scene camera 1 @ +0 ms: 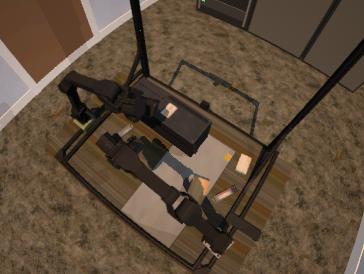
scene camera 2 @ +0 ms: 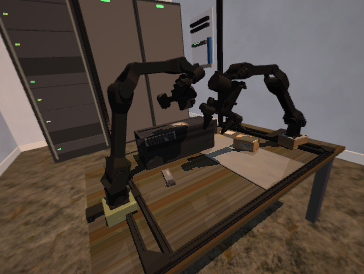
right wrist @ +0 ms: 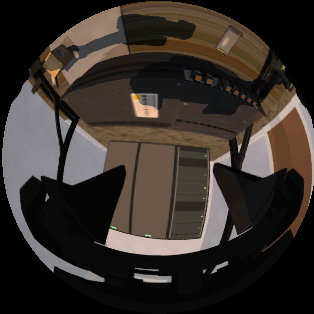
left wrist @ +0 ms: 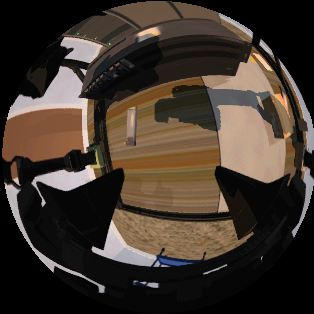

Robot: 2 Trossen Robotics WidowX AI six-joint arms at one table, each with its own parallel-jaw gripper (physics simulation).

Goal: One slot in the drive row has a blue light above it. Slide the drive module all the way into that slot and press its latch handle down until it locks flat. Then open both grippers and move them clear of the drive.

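Frame: origin at the left arm's base, x ahead, y left, z up, level; centimetres.
Seen in the pictures: left gripper, fingertip midpoint: (scene camera 2: 212, 132) (left wrist: 171, 171); right gripper, fingertip midpoint: (scene camera 1: 151, 97) (scene camera 2: 173, 105) (right wrist: 170, 168); left arm's base at its link origin: (scene camera 1: 218, 242) (scene camera 2: 293, 135); right arm's base at its link origin: (scene camera 1: 83, 118) (scene camera 2: 118, 200) (left wrist: 91, 157).
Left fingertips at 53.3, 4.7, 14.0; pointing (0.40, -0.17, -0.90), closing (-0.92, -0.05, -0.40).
Note:
Offsets run from my left fingertips to a thing's top centre, as dx, dy, dz. "spot": to the spot under its first point. Level surfaces: height alone.
A slim grey drive module @[+21.2, -6.2, -19.1] (scene camera 1: 125, 131) (scene camera 2: 168, 177) (left wrist: 131, 126) (right wrist: 229, 40) lies flat on the wooden table before the black chassis @[+9.0, -28.1, -2.5] (scene camera 1: 185, 125) (scene camera 2: 197, 142) (left wrist: 200, 55) (right wrist: 110, 110). The chassis's drive row @[spot: +18.9, -19.5, -6.1] (scene camera 2: 161, 139) (left wrist: 112, 77) (right wrist: 220, 85) is partly shadowed; a blue light cannot be made out. A similar module-like piece @[spot: -39.2, -23.9, -19.1] (scene camera 1: 224, 193) lies at the right in scene camera 1. My left gripper (scene camera 2: 215, 124) (left wrist: 171, 171) is open and empty above the table, apart from the module. My right gripper (scene camera 2: 175, 102) (right wrist: 170, 168) is open and empty above the chassis.
A grey mat @[dz -19.9] (scene camera 1: 150, 215) (scene camera 2: 270, 172) bears a cardboard box @[-29.3, -14.3, -13.9] (scene camera 1: 200, 187) (scene camera 2: 246, 145). A pale card @[-35.6, -42.7, -20.0] (scene camera 1: 243, 163) and a yellow piece @[spot: -27.4, -39.3, -19.9] (scene camera 1: 228, 157) lie near the right edge in scene camera 1. Dark frame rails border the table; upright posts rise behind the chassis.

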